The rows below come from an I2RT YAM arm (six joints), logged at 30 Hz.
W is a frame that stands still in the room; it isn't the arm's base.
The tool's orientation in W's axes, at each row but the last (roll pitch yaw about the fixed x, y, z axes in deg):
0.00 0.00 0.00
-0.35 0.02 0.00
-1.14 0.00 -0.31
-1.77 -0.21 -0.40
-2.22 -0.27 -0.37
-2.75 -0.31 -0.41
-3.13 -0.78 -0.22
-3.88 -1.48 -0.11
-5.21 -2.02 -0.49
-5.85 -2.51 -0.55
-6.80 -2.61 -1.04
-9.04 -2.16 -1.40
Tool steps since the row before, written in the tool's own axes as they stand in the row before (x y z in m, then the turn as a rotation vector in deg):
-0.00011 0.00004 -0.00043 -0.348 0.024 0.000
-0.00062 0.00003 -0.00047 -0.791 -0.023 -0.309
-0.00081 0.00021 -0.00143 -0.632 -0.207 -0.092
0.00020 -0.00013 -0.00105 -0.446 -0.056 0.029
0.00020 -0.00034 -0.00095 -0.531 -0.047 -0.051
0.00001 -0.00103 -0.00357 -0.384 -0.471 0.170
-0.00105 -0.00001 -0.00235 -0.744 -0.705 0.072
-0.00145 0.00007 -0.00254 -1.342 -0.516 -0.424
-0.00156 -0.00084 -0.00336 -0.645 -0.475 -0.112
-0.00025 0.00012 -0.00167 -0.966 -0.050 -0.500
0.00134 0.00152 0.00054 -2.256 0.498 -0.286
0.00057 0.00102 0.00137 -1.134 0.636 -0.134
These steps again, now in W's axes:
-0.00011 0.00004 -0.00043 -0.348 0.024 0.000
-0.00062 0.00003 -0.00047 -0.791 -0.025 -0.309
-0.00081 0.00019 -0.00143 -0.633 -0.205 -0.088
0.00020 -0.00016 -0.00104 -0.446 -0.052 0.029
0.00020 -0.00038 -0.00094 -0.531 -0.046 -0.052
0.00002 -0.00120 -0.00352 -0.388 -0.460 0.190
-0.00102 -0.00013 -0.00236 -0.748 -0.697 0.100
-0.00138 -0.00010 -0.00258 -1.333 -0.541 -0.423
-0.00145 -0.00113 -0.00332 -0.646 -0.478 -0.091
-0.00018 -0.00005 -0.00168 -0.944 -0.092 -0.534
0.00135 0.00155 0.00042 -2.229 0.501 -0.445
0.00055 0.00121 0.00121 -1.109 0.634 -0.275

